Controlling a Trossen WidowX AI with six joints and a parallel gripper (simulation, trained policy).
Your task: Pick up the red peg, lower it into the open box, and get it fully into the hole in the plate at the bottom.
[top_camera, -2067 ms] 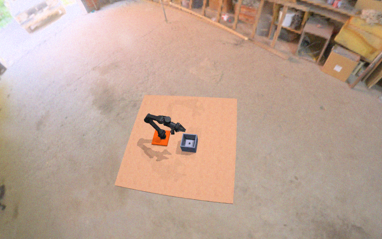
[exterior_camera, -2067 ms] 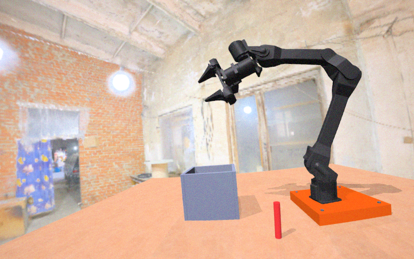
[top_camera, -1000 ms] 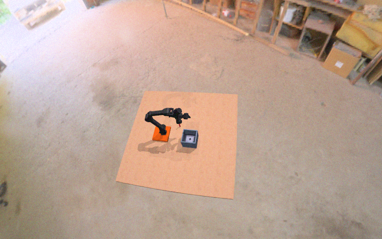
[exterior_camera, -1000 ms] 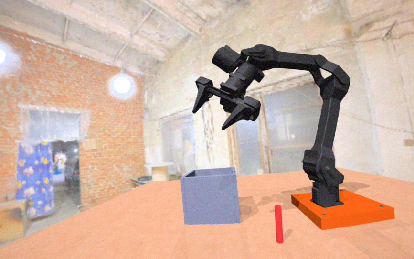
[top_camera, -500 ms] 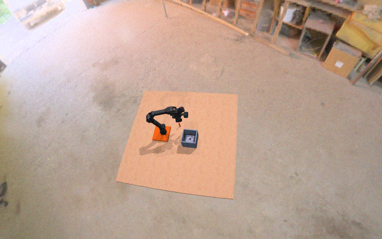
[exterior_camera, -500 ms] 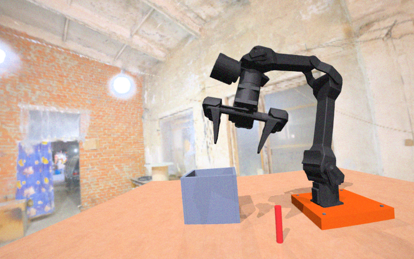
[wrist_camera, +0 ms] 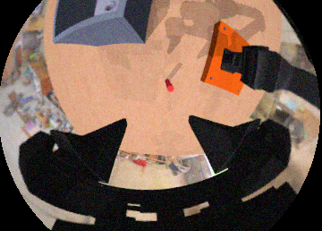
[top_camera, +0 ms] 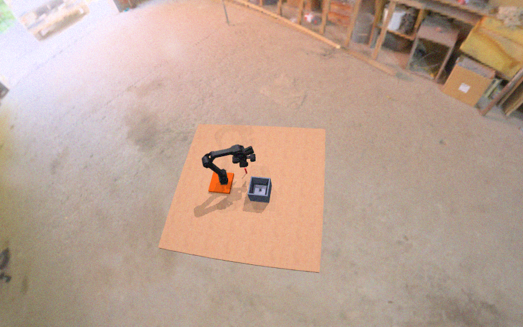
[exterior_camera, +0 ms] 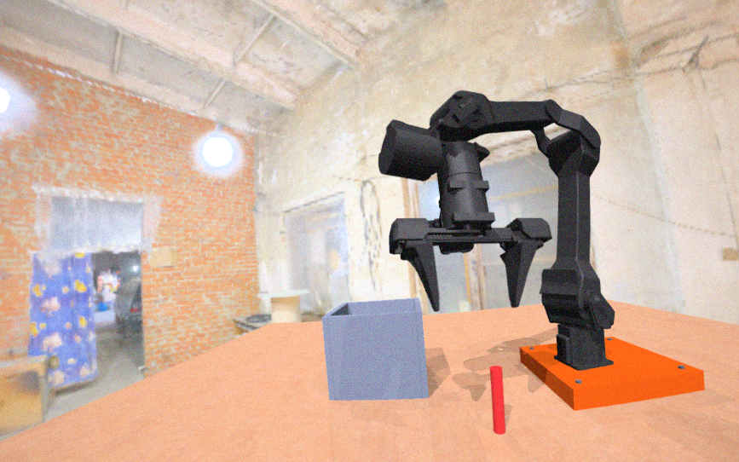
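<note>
Now: gripper tip 3 cm past the red peg, 2 cm to the left of it and 12 cm above it. Also, from my gripper tip: grey plate 11 cm ahead, 22 cm to the right, 11 cm below.
</note>
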